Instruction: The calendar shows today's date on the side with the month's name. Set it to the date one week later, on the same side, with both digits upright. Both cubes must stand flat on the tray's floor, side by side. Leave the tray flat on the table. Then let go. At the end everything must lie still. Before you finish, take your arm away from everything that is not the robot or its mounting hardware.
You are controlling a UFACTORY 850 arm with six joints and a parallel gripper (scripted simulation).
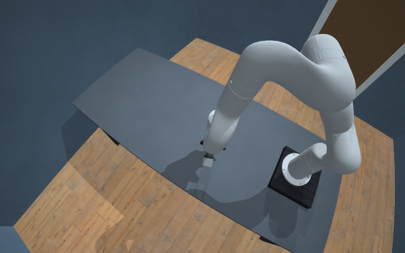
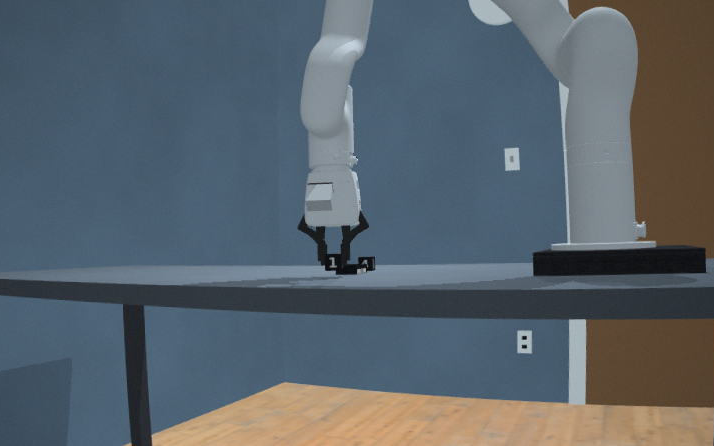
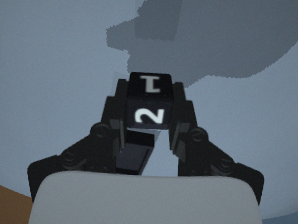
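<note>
My hand is 10 cm to the left of the black tray, 4 cm short of it and 3 cm above it. The rest, counted from my hand: calendar cube 1 cm below.
</note>
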